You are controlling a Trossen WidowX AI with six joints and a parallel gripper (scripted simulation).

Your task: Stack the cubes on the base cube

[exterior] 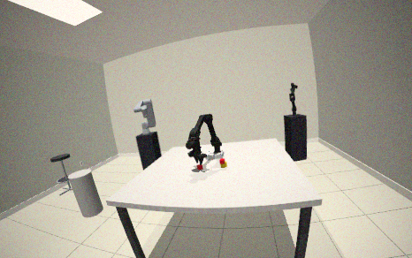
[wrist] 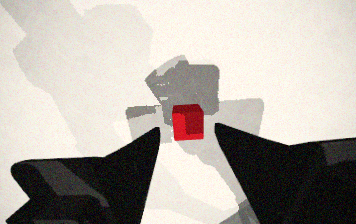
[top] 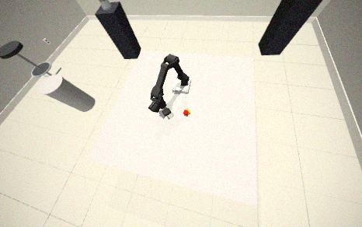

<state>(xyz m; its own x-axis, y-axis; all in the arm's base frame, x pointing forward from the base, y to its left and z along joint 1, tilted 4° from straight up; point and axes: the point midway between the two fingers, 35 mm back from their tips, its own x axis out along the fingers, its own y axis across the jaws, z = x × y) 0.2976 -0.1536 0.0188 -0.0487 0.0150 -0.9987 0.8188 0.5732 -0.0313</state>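
Now: gripper tip 20 cm to the right of the base cube and 2 cm above it.
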